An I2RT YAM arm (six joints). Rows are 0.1 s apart.
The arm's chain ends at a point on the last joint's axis. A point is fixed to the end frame.
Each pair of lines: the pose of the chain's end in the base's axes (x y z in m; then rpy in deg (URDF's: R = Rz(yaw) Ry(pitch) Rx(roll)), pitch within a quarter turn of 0, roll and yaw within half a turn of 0), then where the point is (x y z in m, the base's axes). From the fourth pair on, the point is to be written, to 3 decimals.
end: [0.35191, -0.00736, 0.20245, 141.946, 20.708, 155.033]
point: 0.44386 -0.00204 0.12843
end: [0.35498, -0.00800, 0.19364, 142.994, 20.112, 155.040]
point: 0.44571 -0.00409 0.11805
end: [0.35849, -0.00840, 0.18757, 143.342, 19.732, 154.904]
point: 0.44860 -0.00507 0.11121
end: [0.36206, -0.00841, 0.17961, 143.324, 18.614, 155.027]
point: 0.451 -0.004 0.102
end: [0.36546, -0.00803, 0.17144, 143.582, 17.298, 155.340]
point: 0.452 -0.003 0.092
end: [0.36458, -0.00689, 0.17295, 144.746, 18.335, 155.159]
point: 0.452 -0.005 0.094
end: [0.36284, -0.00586, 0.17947, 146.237, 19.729, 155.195]
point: 0.451 -0.007 0.101
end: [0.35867, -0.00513, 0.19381, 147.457, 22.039, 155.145]
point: 0.449 -0.010 0.118
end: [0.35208, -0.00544, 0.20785, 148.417, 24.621, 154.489]
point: 0.445 -0.014 0.136
